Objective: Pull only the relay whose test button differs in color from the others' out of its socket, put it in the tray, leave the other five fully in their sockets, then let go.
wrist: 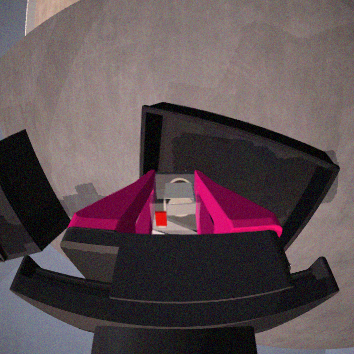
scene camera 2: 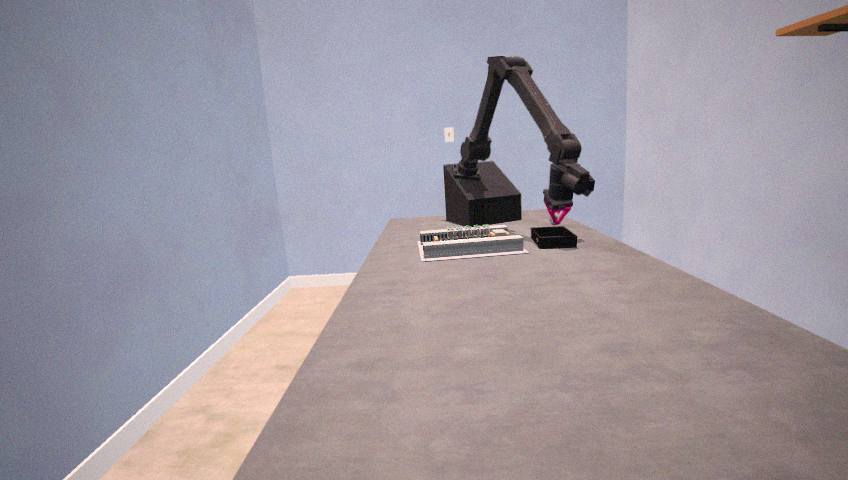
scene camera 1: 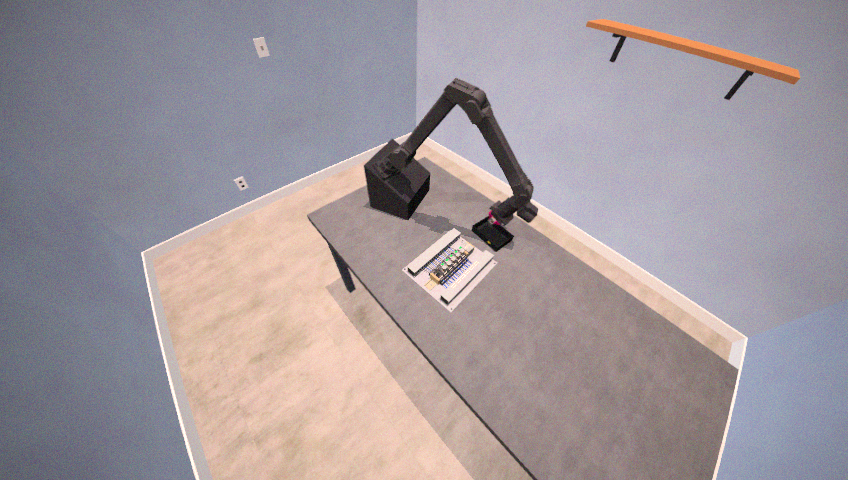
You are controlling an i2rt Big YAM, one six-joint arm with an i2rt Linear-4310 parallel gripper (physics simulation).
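Where they show: gripper, between the fingertips: (wrist: 174, 177) (scene camera 2: 555, 222) (scene camera 1: 491, 221); arm's base, origin of its link: (scene camera 2: 465, 173) (scene camera 1: 386, 168).
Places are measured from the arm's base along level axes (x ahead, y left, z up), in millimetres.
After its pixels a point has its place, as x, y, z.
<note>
My gripper (scene camera 1: 495, 220) @[463, 246, -150] (scene camera 2: 556, 222) @[463, 246, -150] (wrist: 174, 177) @[463, 246, -150] has magenta fingers pointing down, shut on a clear-cased relay (wrist: 178, 200) @[478, 252, -120]. The relay's red test button (wrist: 160, 218) @[471, 241, -113] shows between the fingers. The fingers hang low at the black tray (scene camera 1: 503, 243) @[576, 200, -174] (scene camera 2: 556, 242) @[576, 212, -191] (wrist: 151, 140) @[422, 253, -188], over its arm-base side. In the wrist view they cover part of the tray, so the relay's lower end and its exact height are hard to tell. The other relays (scene camera 1: 453, 260) @[501, -54, -148] (scene camera 2: 467, 230) @[504, -50, -152], with green tops, stand in a row in the socket strip on the white panel (scene camera 1: 423, 281) @[469, -187, -207].
Grey wiring ducts (scene camera 1: 467, 279) @[594, -67, -167] (scene camera 2: 473, 246) @[600, -43, -182] flank the socket row. The panel lies beside the tray on the grey table (scene camera 1: 565, 333) @[983, 59, -210] (scene camera 2: 505, 356) @[1186, -63, -210]. The black arm base (scene camera 1: 395, 190) @[98, -28, -52] (scene camera 2: 482, 193) @[108, 55, -79] stands behind them. An orange shelf (scene camera 1: 690, 50) is high on the wall.
</note>
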